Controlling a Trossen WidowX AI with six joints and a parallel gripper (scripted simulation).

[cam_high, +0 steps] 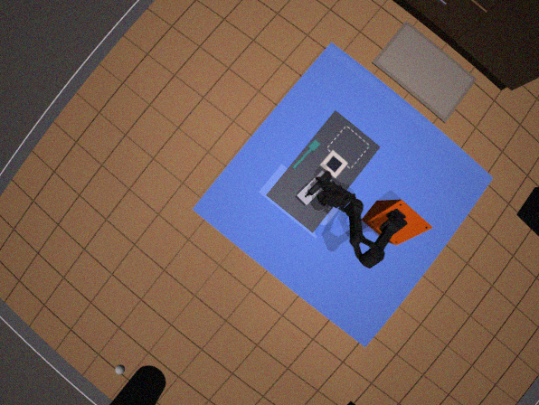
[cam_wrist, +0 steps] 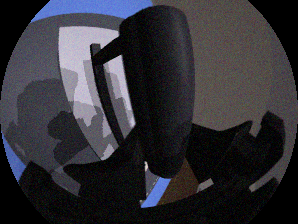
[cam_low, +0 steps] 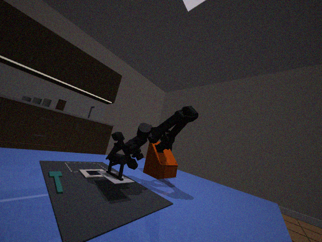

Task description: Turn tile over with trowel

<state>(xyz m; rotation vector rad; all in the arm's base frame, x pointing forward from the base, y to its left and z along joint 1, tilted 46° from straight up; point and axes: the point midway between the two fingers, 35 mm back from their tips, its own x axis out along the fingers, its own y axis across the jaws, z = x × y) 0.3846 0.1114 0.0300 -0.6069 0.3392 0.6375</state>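
Right now the dark mat is 10 mm behind my gripper tip, 90 mm to the right of it and 110 mm below it. The rest, counted from my gripper tip: teal T-shaped trowel (130 mm ahead, 110 mm to the right, 90 mm below); tile (30 mm behind, 160 mm to the right, 90 mm below).
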